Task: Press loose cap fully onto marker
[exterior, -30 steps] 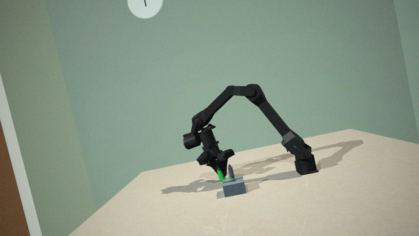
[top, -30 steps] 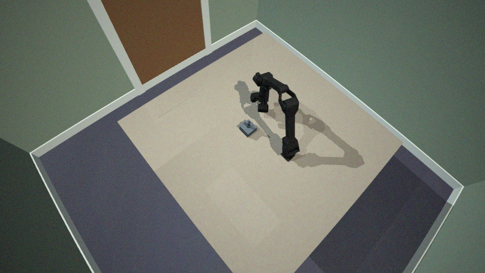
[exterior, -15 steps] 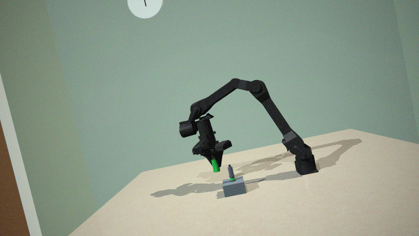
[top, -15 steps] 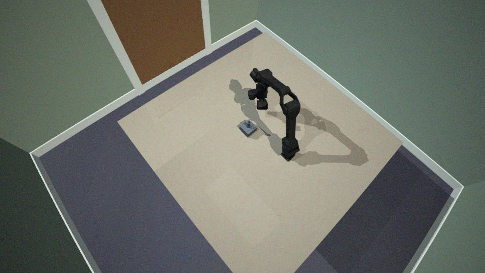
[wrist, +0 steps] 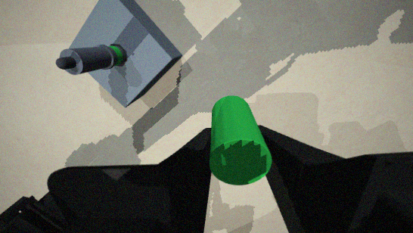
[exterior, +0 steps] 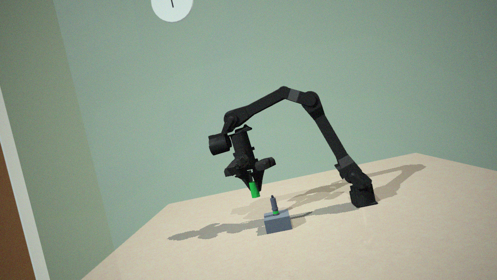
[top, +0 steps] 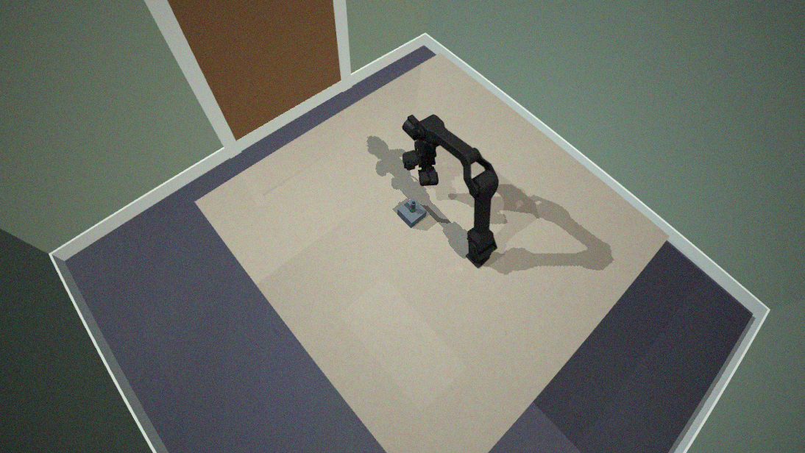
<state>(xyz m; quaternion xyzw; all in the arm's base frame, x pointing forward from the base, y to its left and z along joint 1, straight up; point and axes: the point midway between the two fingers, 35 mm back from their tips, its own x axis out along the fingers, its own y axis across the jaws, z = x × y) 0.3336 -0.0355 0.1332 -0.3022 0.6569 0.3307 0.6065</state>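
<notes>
My gripper tip is 10 cm to the right of the holder block, 8 cm above it and 5 cm past it. From my gripper tip the other things lie so: green cap 1 cm above.
</notes>
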